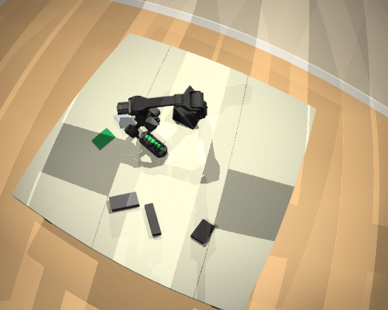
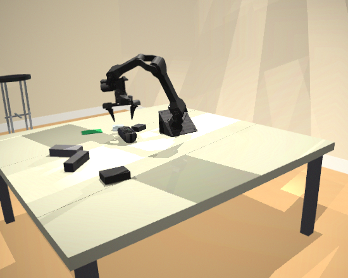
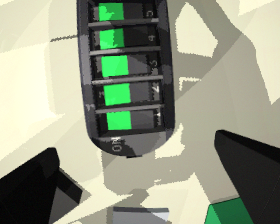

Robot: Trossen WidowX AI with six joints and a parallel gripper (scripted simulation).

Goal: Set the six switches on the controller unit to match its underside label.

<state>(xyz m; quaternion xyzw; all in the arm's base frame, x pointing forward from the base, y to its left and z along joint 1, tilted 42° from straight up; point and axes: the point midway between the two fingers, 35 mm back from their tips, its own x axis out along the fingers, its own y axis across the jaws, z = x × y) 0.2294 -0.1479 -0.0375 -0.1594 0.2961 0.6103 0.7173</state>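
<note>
Now: the dark block 12 cm behind my gripper tip, 6 cm to the right of it and 7 cm below it. The rest, counted from my gripper tip: pale grey module (5 cm behind, 16 cm to the right, 8 cm below); then green flat plate (10 cm ahead, 20 cm to the right, 8 cm below).
</note>
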